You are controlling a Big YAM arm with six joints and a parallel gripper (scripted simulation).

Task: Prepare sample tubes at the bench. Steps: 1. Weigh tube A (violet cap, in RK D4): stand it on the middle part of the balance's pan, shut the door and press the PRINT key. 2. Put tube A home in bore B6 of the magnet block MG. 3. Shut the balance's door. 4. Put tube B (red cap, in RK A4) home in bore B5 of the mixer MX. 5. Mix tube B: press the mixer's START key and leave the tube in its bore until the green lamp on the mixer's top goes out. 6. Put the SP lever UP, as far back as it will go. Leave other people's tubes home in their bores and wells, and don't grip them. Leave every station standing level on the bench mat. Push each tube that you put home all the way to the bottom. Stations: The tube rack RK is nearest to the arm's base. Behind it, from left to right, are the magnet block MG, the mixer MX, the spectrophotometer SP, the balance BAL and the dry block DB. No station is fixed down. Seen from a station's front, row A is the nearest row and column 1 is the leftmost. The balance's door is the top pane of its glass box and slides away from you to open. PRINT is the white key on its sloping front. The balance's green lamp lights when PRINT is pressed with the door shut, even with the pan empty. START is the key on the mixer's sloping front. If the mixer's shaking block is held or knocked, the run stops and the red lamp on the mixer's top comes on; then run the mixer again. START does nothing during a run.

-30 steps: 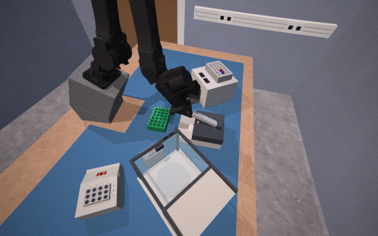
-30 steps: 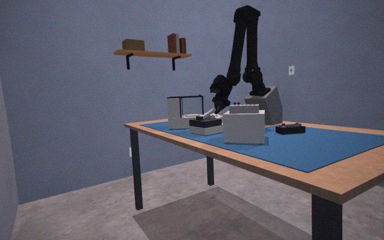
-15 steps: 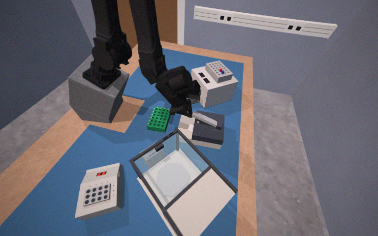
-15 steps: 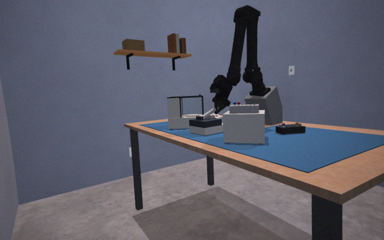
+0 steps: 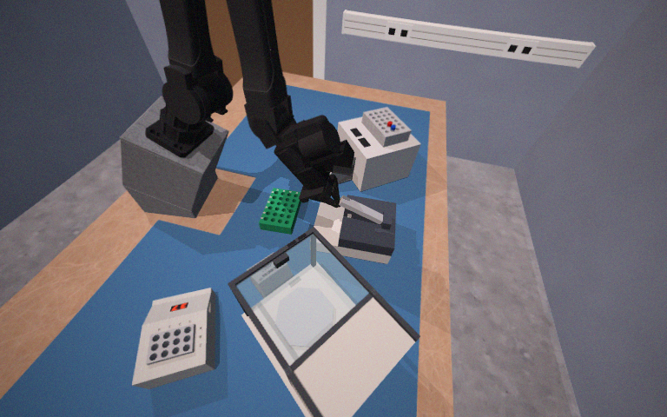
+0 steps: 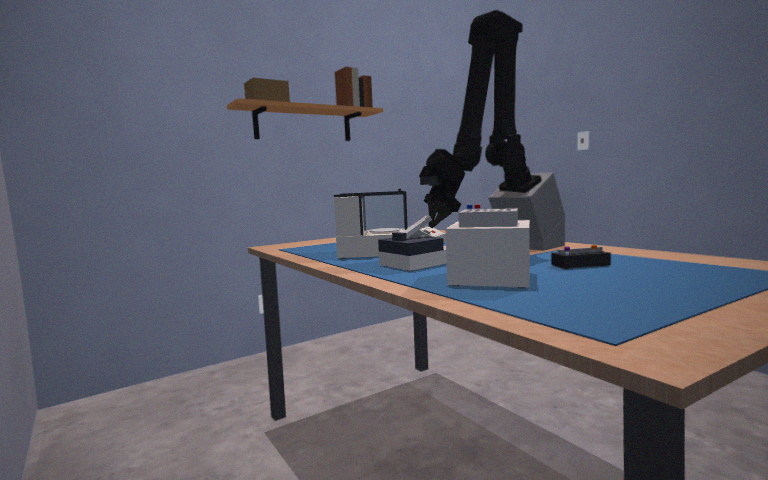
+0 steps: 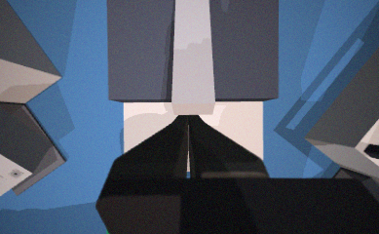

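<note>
My gripper is now 6 cm short of the SP lever and 1 cm to the right of it. Round my hand: green rack RK: 16 cm behind, 10 cm below; white print key: 18 cm to the right, 11 cm behind, 4 cm below; green start key: 18 cm to the left, 8 cm behind, 4 cm below.
</note>
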